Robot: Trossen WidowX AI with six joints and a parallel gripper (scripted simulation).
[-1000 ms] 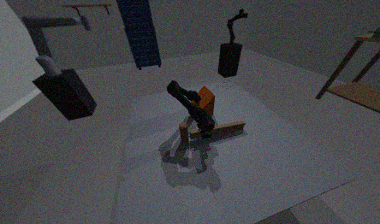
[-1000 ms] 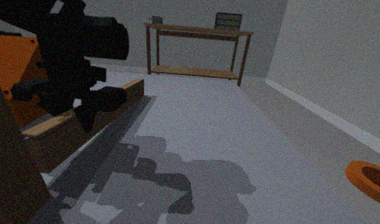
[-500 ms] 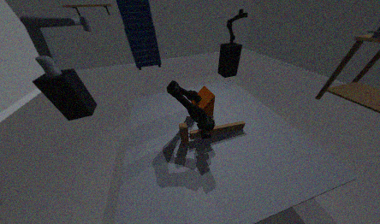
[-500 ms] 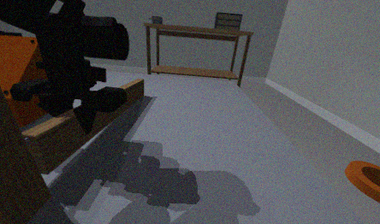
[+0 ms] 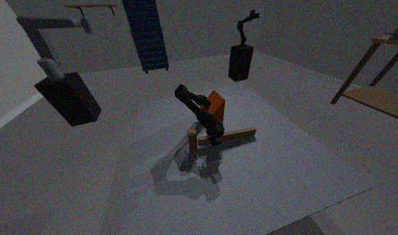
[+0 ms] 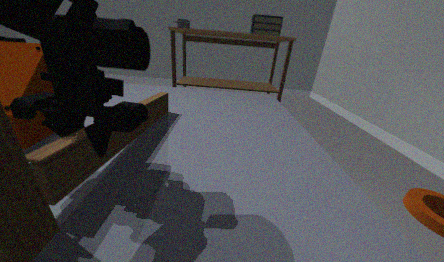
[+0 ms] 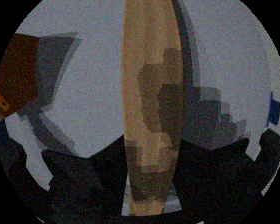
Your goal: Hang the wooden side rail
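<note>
Now: the headboard post 130 mm to the right of my gripper tip, 40 mm above it and 10 mm behind it.
</note>
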